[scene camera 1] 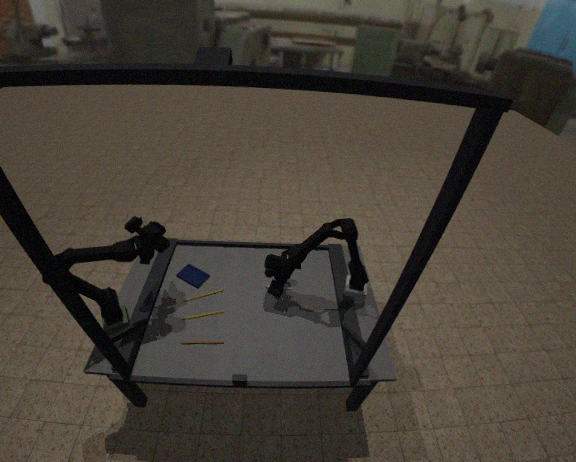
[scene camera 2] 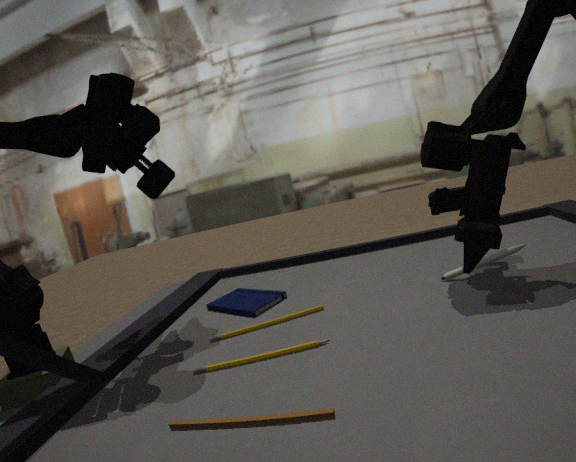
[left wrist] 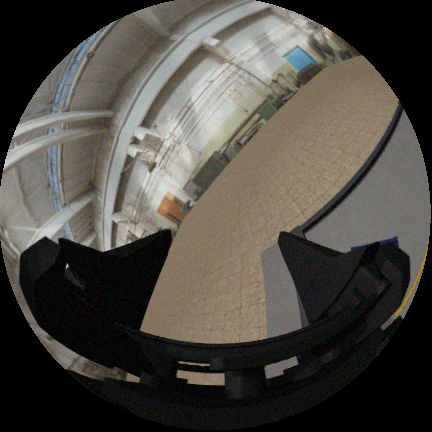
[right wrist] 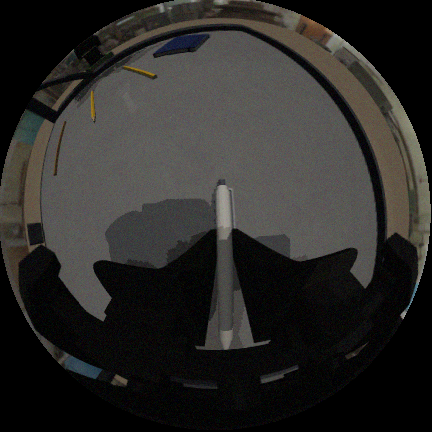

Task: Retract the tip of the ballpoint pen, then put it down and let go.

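Pixels of known places: left gripper, between the fingertips: (scene camera 2: pixel 141 160) (left wrist: pixel 226 236); right gripper, between the fingertips: (scene camera 2: pixel 466 271) (right wrist: pixel 223 234); left arm's base, origin of its link: (scene camera 1: pixel 114 317); right arm's base, origin of its link: (scene camera 1: pixel 356 284).
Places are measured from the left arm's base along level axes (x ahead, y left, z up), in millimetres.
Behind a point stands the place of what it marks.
The pale ballpoint pen (scene camera 2: pixel 504 253) @[y -213, x 730, z -2 mm] (right wrist: pixel 224 207) @[y -147, x 680, z -23 mm] has a dark button and a clip at one end and a cone at the other. My right gripper (right wrist: pixel 223 234) @[y -162, x 692, z -28 mm] (scene camera 2: pixel 468 270) @[y -162, x 692, z -28 mm] (scene camera 1: pixel 274 293) @[y -162, x 692, z -28 mm] is shut on its barrel, low over the table. In scene camera 2 the pen slants, with its button end low at the left and its cone end higher at the right. In the right wrist view the cone points back between the fingers; whether the writing point is out is too small to tell. My left gripper (left wrist: pixel 226 236) @[y 177, x 260, z 282 mm] is open and empty, raised by the table's left edge.
A blue book (scene camera 1: pixel 193 275) @[y 91, x 381, z -28 mm] (scene camera 2: pixel 246 302) @[y 71, x 378, z -28 mm] (right wrist: pixel 182 45) @[y 60, x 419, z -28 mm] lies at the table's back left. In front of it lie a yellow pencil (scene camera 1: pixel 204 295) @[y -43, x 388, z -35 mm] (scene camera 2: pixel 270 324) @[y -44, x 388, z -37 mm], a second yellow pencil (scene camera 1: pixel 204 315) @[y -145, x 350, z -35 mm] (scene camera 2: pixel 265 356) @[y -145, x 350, z -35 mm] and an orange-brown stick (scene camera 1: pixel 202 343) @[y -266, x 295, z -37 mm] (scene camera 2: pixel 250 420) @[y -267, x 299, z -33 mm]. Dark frame posts rise at the table's sides.
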